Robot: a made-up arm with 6 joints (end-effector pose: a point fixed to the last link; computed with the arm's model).
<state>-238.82 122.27 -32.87 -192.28 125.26 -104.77</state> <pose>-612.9 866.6 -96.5 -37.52 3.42 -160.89</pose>
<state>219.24 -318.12 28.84 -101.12 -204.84 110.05</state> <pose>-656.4 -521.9 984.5 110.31 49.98 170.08</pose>
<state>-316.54 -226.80 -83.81 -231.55 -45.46 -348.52</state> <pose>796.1 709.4 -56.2 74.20 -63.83 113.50</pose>
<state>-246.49 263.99 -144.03 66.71 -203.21 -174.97</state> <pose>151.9 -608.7 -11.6 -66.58 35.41 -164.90</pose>
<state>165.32 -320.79 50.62 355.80 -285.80 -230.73</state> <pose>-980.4 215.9 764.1 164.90 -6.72 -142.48</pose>
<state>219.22 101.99 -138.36 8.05 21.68 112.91</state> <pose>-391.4 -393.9 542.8 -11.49 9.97 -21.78</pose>
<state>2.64 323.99 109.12 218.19 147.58 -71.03</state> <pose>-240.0 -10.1 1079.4 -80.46 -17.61 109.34</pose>
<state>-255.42 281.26 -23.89 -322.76 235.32 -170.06</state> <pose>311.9 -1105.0 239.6 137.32 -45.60 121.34</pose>
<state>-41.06 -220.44 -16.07 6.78 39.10 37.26</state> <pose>757.5 -579.0 -785.4 164.88 10.07 95.73</pose>
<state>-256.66 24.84 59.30 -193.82 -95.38 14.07</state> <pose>-194.2 754.6 917.8 166.80 -3.93 88.36</pose>
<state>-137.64 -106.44 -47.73 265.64 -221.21 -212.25</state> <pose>670.7 675.5 -283.9 -46.77 16.90 87.23</pose>
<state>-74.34 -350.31 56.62 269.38 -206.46 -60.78</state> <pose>94.6 -396.6 1201.9 -120.18 -45.03 66.49</pose>
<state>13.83 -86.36 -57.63 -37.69 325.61 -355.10</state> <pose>-1113.1 -169.9 -183.0 158.61 2.41 -140.35</pose>
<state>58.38 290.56 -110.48 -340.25 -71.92 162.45</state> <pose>-354.2 -570.6 75.2 137.36 -64.94 84.10</pose>
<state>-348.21 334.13 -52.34 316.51 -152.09 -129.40</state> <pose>-673.6 -40.8 1021.9 -121.45 10.54 -62.55</pose>
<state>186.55 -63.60 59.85 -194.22 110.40 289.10</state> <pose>930.3 22.2 980.3 -115.13 16.48 -105.63</pose>
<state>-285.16 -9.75 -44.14 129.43 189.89 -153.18</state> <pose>-122.8 -336.9 1260.2 120.66 15.06 164.83</pose>
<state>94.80 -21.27 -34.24 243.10 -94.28 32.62</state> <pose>-129.9 -623.6 1326.2 42.28 -63.55 -60.26</pose>
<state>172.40 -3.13 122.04 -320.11 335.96 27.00</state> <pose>-458.9 49.8 868.8 100.95 27.85 -107.81</pose>
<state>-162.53 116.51 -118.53 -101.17 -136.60 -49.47</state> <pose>-695.7 -376.0 170.0 142.77 -25.03 -24.89</pose>
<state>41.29 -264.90 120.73 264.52 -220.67 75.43</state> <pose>542.7 415.4 -91.2 -35.05 -45.04 -146.64</pose>
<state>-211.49 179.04 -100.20 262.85 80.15 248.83</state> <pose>-332.4 314.6 -513.9 51.55 -75.72 -165.52</pose>
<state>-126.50 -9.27 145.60 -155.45 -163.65 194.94</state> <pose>38.4 -61.2 859.6 7.63 -58.54 -143.28</pose>
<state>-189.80 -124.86 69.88 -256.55 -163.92 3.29</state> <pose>910.8 -167.6 -83.2 -121.47 -17.20 72.35</pose>
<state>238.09 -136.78 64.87 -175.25 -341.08 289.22</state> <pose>638.9 938.9 -256.8 -90.84 23.73 -30.71</pose>
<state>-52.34 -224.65 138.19 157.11 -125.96 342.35</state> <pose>172.1 -217.5 -239.7 -15.10 -42.83 122.84</pose>
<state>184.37 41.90 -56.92 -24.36 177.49 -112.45</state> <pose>-503.1 -85.9 1143.0 -162.67 -0.43 92.26</pose>
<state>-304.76 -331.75 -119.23 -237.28 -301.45 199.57</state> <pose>-179.6 15.2 919.1 123.76 -32.26 -108.80</pose>
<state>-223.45 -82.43 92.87 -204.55 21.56 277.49</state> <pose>529.5 -601.6 910.4 -11.39 5.84 -150.28</pose>
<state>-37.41 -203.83 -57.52 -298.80 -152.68 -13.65</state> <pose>500.0 -394.4 -555.9 69.16 -8.03 -98.92</pose>
